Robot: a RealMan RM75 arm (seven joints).
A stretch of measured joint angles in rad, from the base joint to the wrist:
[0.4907 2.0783 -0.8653 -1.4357 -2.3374 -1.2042 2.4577]
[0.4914 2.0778 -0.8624 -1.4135 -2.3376 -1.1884 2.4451]
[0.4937 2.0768 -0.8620 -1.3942 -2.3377 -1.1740 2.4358]
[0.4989 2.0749 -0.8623 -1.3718 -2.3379 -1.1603 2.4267]
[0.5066 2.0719 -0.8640 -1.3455 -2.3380 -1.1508 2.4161]
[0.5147 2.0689 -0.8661 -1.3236 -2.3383 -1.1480 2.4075]
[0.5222 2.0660 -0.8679 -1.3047 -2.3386 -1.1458 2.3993]
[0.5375 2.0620 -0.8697 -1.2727 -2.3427 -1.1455 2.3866]
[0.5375 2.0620 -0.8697 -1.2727 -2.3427 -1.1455 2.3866]
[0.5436 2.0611 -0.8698 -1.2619 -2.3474 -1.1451 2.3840]
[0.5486 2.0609 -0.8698 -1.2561 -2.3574 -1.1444 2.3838]
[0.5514 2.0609 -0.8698 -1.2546 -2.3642 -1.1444 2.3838]
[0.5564 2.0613 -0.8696 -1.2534 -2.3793 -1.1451 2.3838]
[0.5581 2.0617 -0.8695 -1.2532 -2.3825 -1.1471 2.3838]
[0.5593 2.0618 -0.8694 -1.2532 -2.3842 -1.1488 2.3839]
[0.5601 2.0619 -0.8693 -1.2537 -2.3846 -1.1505 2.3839]
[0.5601 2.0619 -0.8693 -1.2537 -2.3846 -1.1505 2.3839]
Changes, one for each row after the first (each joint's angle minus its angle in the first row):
[0.0007 -0.0005 0.0029 0.0222 -0.0002 0.0158 -0.0126]
[0.0030 -0.0015 0.0033 0.0415 -0.0003 0.0302 -0.0219]
[0.0082 -0.0034 0.0030 0.0639 -0.0005 0.0439 -0.0310]
[0.0159 -0.0064 0.0013 0.0902 -0.0006 0.0534 -0.0416]
[0.0240 -0.0094 -0.0008 0.1121 -0.0009 0.0562 -0.0502]
[0.0315 -0.0123 -0.0026 0.1310 -0.0012 0.0584 -0.0584]
[0.0468 -0.0163 -0.0044 0.1630 -0.0053 0.0587 -0.0711]
[0.0468 -0.0163 -0.0044 0.1630 -0.0053 0.0587 -0.0711]
[0.0529 -0.0172 -0.0045 0.1738 -0.0100 0.0591 -0.0737]
[0.0579 -0.0174 -0.0045 0.1796 -0.0200 0.0598 -0.0739]
[0.0607 -0.0174 -0.0045 0.1811 -0.0268 0.0598 -0.0739]
[0.0657 -0.0170 -0.0043 0.1823 -0.0419 0.0591 -0.0739]
[0.0674 -0.0166 -0.0042 0.1825 -0.0451 0.0571 -0.0739]
[0.0686 -0.0165 -0.0041 0.1825 -0.0468 0.0554 -0.0738]
[0.0694 -0.0164 -0.0040 0.1820 -0.0472 0.0537 -0.0738]
[0.0694 -0.0164 -0.0040 0.1820 -0.0472 0.0537 -0.0738]

